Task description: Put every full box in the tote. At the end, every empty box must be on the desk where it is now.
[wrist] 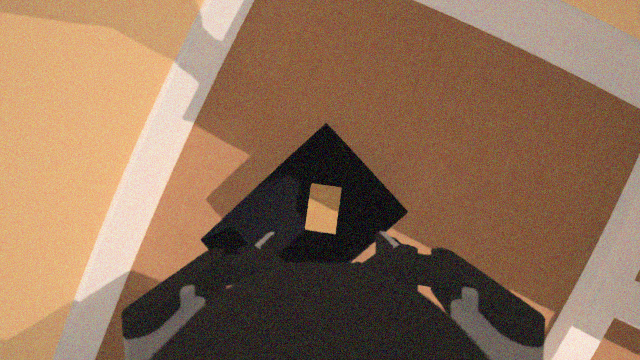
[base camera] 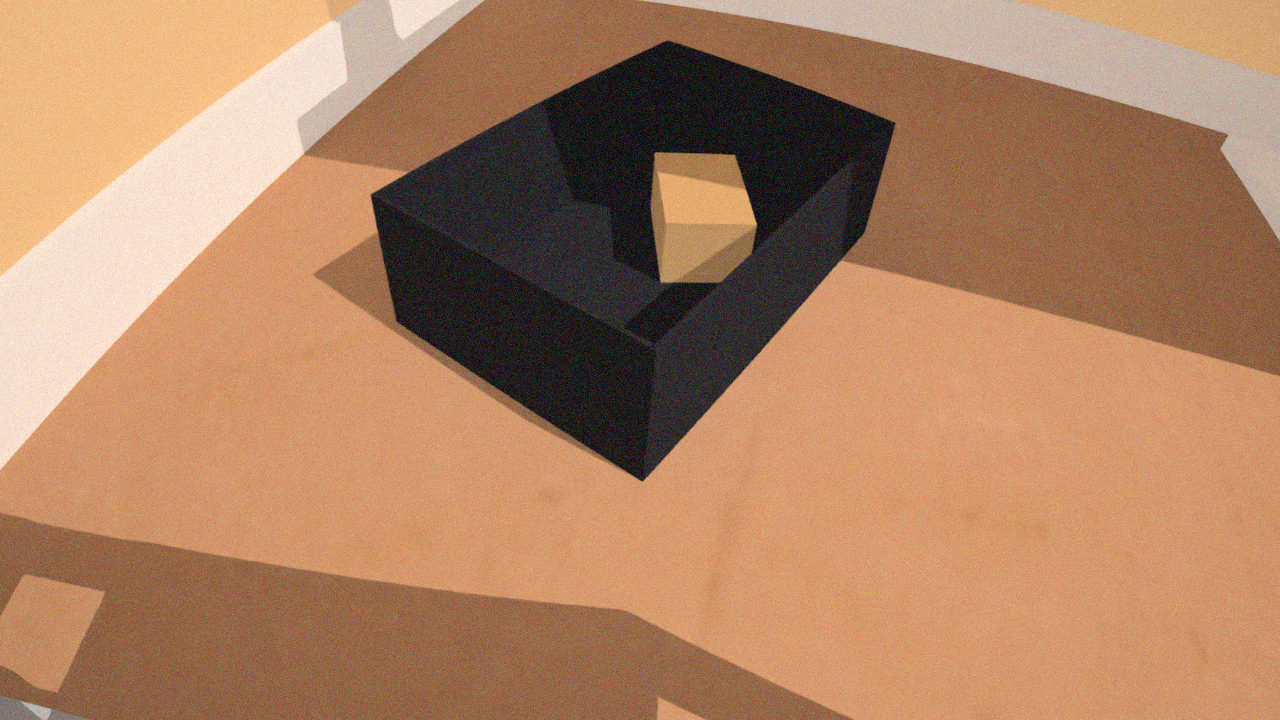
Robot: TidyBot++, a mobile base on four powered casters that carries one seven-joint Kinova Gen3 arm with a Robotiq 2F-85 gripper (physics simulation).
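The black open-topped tote (base camera: 510, 349) (wrist: 350, 170) rests on a brown surface. A tan box (base camera: 702, 201) (wrist: 323, 208) is inside it, towards the right-hand wall in the base camera view. Its top looks closed, and its contents cannot be seen. My gripper (wrist: 326, 242) is open and empty, high above the tote in the wrist view, with the tan box just beyond the gap between the fingertips. The gripper does not show in the base camera view. The desk cannot be made out for certain.
The brown surface (base camera: 939, 429) (wrist: 475, 150) around the tote has hard-edged shadows across it. A pale band (base camera: 170, 223) (wrist: 145, 175) runs along its left side, with a light orange area (base camera: 116, 107) (wrist: 75, 125) beyond. Another pale band crosses at the back.
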